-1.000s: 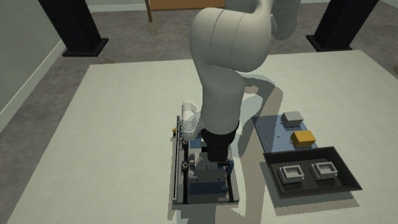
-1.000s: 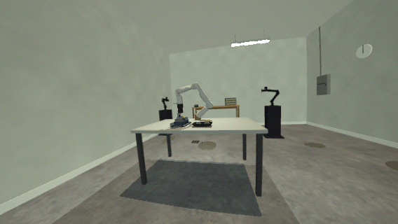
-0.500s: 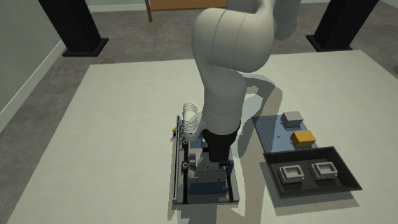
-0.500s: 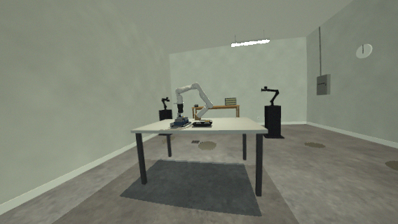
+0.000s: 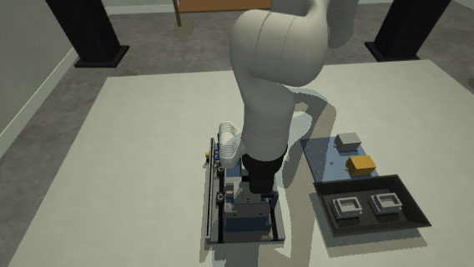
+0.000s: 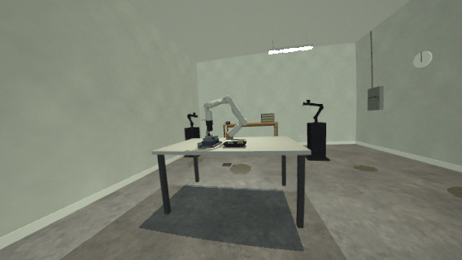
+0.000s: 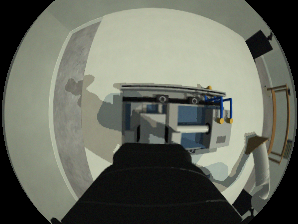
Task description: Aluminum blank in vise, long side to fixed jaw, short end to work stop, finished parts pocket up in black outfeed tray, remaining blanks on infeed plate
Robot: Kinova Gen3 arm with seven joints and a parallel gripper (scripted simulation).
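Right now the gray aluminum blank is 3 cm below my hand. The rest, counted from my hand: yellow brass blank: 13 cm behind, 34 cm to the left, 10 cm below.
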